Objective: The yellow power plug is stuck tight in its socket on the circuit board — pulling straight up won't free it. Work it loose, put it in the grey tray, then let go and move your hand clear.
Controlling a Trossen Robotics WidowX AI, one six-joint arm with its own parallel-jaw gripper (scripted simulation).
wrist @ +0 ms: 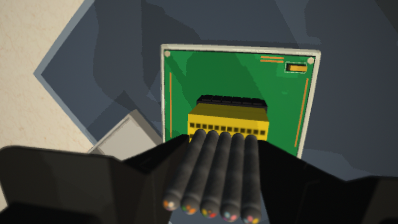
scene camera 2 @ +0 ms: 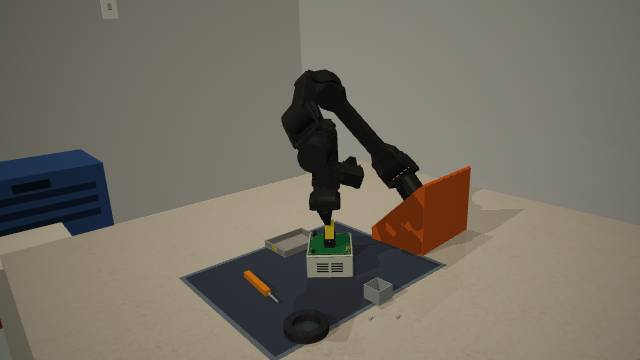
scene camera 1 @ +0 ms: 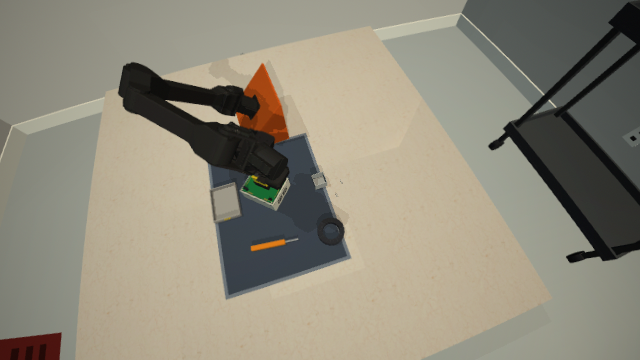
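Observation:
A dark mat and the gripper appear in the pictures, and the wrist view, too, shows the gripper.

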